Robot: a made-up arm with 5 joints.
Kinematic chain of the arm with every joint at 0, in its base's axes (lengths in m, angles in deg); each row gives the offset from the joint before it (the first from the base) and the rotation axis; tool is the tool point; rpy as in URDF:
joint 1: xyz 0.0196 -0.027 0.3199 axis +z
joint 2: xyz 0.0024 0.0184 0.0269 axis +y
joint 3: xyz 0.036 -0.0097 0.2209 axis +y
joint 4: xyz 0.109 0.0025 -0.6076 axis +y
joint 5: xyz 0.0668 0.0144 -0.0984 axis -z
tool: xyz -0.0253 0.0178 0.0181 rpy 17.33 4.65 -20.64
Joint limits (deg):
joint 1: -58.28..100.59
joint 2: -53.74..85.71
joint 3: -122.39..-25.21
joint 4: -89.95..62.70
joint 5: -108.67..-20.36
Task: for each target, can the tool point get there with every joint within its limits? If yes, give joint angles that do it. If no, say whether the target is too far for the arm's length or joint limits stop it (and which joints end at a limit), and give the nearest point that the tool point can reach.
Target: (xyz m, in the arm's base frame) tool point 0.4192 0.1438 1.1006
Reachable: yes | joints 19.22 -14.53 -111.65 -12.67 -27.46
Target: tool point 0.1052 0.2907 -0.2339
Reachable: yes | joints 72.71 50.96 -53.27 28.83 -59.79
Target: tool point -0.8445 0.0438 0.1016
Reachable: no: joint limits stop it (at a limit: joint 2, joint 3, joint 4, joint 5) | nearest point -0.3280 0.0015 -0.0712 | short by 0.546 m
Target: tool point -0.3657 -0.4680 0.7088
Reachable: no: joint limits stop it (at a limit: joint 2, joint 3, joint 4, joint 5) | nearest point -0.1819 -0.2576 1.0676 | short by 0.455 m
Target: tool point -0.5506 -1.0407 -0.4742
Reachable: no: too far | nearest point -0.1472 -0.3236 -0.1070 | short by 0.901 m
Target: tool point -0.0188 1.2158 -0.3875
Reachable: no: too far | nearest point -0.0045 0.7533 -0.1137 | short by 0.538 m
